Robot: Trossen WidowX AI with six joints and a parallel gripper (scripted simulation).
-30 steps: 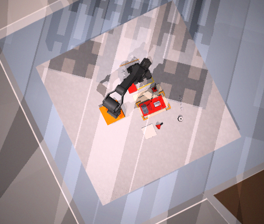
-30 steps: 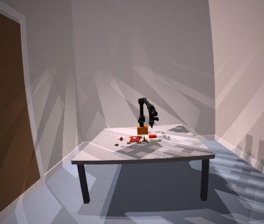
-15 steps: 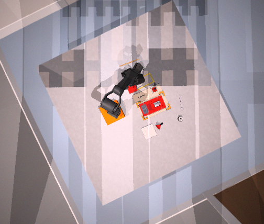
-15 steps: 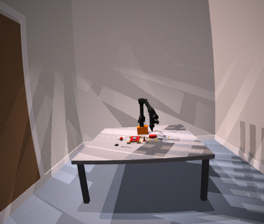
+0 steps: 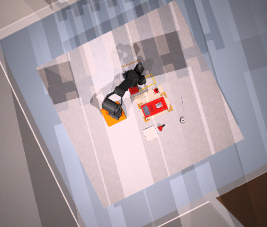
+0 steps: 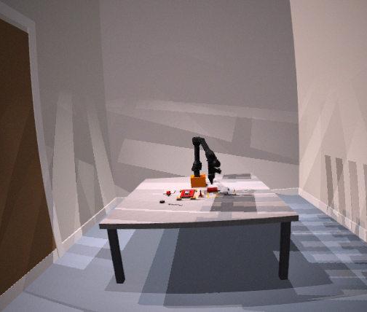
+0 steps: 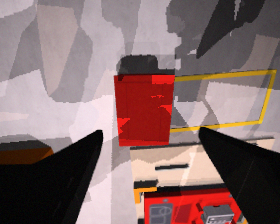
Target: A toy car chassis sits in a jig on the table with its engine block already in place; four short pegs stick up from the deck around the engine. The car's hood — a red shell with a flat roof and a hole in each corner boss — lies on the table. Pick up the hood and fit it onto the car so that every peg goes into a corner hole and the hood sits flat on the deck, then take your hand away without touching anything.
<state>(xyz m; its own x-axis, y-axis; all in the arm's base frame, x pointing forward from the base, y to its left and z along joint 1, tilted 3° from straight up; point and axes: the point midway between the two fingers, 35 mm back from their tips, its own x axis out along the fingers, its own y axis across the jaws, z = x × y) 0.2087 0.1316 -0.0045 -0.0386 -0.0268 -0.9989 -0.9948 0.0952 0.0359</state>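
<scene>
Right now my gripper tip is 60 mm above the red hood. From my gripper tip the other things lie so: pale jig 90 mm ahead, 200 mm to the right, 60 mm below; white square 40 mm behind, 400 mm to the right, 70 mm below; thin wooden stick 80 mm ahead, 190 mm to the left, 70 mm below.
</scene>
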